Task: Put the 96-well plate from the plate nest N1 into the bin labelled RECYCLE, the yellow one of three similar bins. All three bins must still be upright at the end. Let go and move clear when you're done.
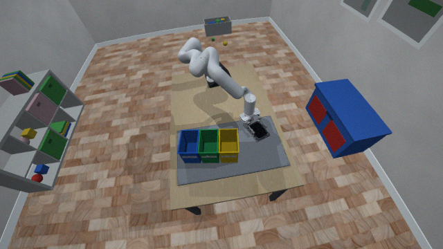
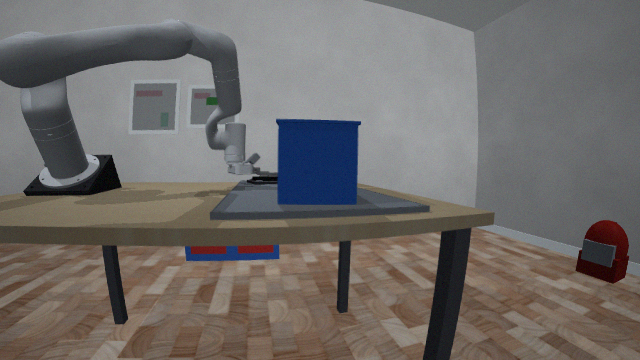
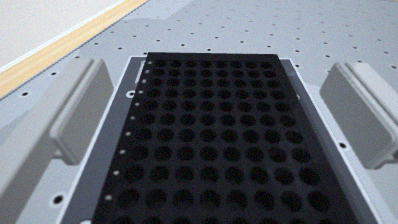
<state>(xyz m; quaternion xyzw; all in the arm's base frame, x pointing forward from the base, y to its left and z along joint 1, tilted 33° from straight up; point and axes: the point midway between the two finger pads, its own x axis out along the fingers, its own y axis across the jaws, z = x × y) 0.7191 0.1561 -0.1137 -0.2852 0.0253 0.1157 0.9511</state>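
My hand is 2 cm above the black 96-well plate. Round my hand: plate nest N1: 3 cm below; green bin: 40 cm to the right, 8 cm ahead, 5 cm above; yellow bin: 27 cm to the right, 11 cm ahead, 5 cm above.
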